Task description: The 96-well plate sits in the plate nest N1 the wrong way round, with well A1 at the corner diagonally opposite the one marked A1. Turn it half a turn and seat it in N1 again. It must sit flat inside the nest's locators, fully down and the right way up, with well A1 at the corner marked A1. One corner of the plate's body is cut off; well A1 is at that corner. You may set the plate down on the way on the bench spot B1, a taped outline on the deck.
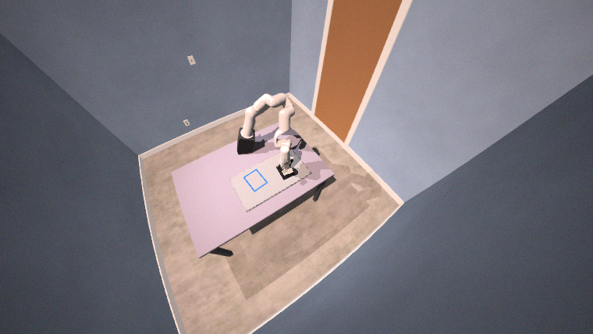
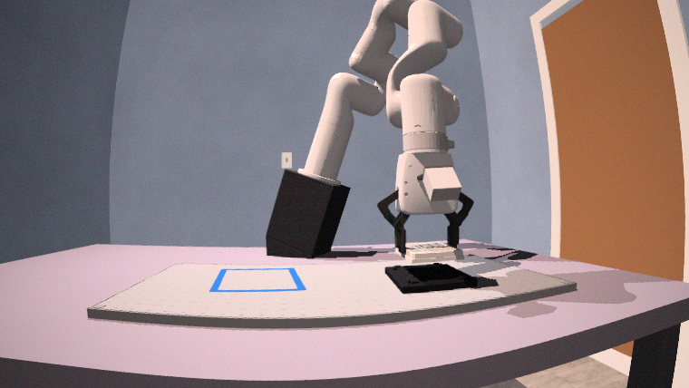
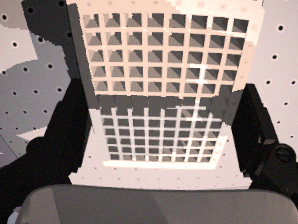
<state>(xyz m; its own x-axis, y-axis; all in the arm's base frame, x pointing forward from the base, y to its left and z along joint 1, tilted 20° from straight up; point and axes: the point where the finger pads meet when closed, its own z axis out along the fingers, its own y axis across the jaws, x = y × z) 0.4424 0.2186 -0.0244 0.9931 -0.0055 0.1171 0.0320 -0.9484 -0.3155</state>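
Right now the black plate nest N1 is 50 mm below my hand. Round my hand: white 96-well plate 10 mm below.
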